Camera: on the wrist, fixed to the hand. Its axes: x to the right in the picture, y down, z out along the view.
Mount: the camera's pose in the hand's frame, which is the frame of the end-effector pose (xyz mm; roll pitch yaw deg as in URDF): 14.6 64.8 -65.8 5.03 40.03 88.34
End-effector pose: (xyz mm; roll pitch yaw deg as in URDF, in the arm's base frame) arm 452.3 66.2 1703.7 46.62 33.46 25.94
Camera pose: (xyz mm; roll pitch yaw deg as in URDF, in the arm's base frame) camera 423.8 155.0 1697.2 39.83 -4.78 111.24
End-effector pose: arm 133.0 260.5 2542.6 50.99 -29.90 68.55
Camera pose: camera 50.4 301.7 2557.6 -24.07 -10.12 162.94
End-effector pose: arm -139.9 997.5 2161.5 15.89 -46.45 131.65
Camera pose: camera -228.6 976.3 2140.7 -43.20 15.41 -157.22
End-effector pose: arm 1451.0 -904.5 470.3 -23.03 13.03 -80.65
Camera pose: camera 1483.6 -893.9 383.3 31.14 60.86 30.96
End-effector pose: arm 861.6 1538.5 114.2 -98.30 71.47 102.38
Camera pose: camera 944.4 1508.4 83.0 110.23 13.43 -27.45
